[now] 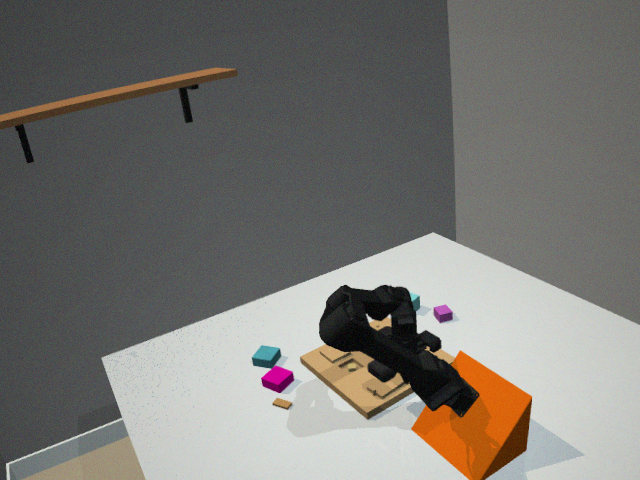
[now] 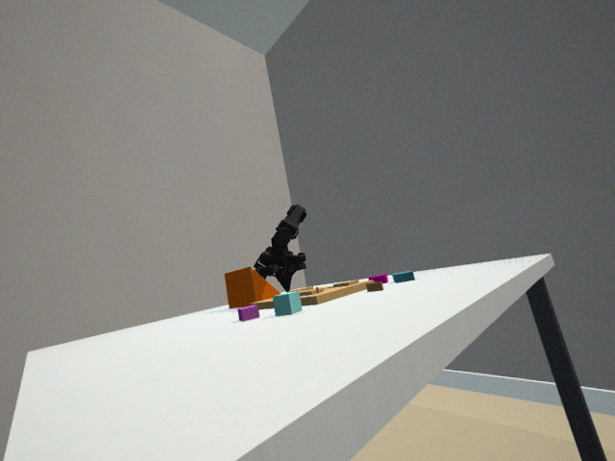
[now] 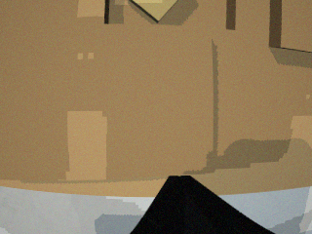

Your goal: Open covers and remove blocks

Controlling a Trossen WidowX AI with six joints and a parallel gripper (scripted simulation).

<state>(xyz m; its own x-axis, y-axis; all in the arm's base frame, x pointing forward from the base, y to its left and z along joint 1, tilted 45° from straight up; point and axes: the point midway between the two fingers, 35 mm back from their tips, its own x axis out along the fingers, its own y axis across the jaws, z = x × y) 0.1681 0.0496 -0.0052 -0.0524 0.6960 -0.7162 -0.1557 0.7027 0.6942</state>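
The tan puzzle board lies 120 mm ahead of my gripper tip and 10 mm below it. From my gripper tip the other things lie so: flat brown piece 130 mm ahead, 280 mm to the left, 30 mm below; then purple block 220 mm ahead, 270 mm to the right, 20 mm below; then magenta block 220 mm ahead, 260 mm to the left, 20 mm below.
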